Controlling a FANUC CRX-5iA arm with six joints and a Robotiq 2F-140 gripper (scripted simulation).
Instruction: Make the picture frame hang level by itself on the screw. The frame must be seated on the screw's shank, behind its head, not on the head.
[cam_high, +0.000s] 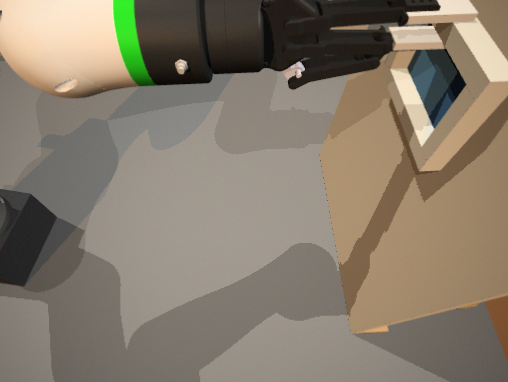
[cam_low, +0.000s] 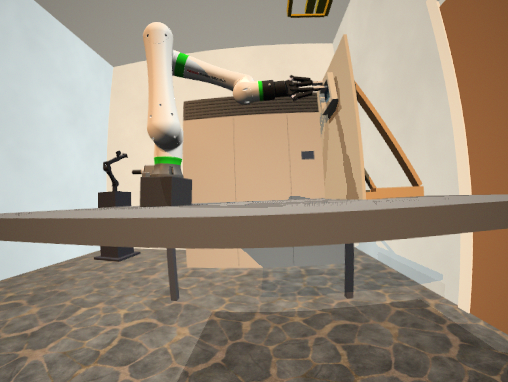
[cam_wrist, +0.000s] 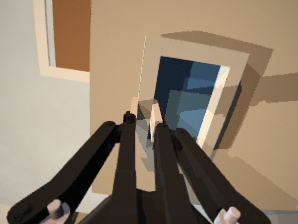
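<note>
My gripper is now 5 cm above the picture frame, 4 cm short of it and 1 cm to the left of it. The rest, counted from my hand: tan wall board 22 cm below, 6 cm ahead.
</note>
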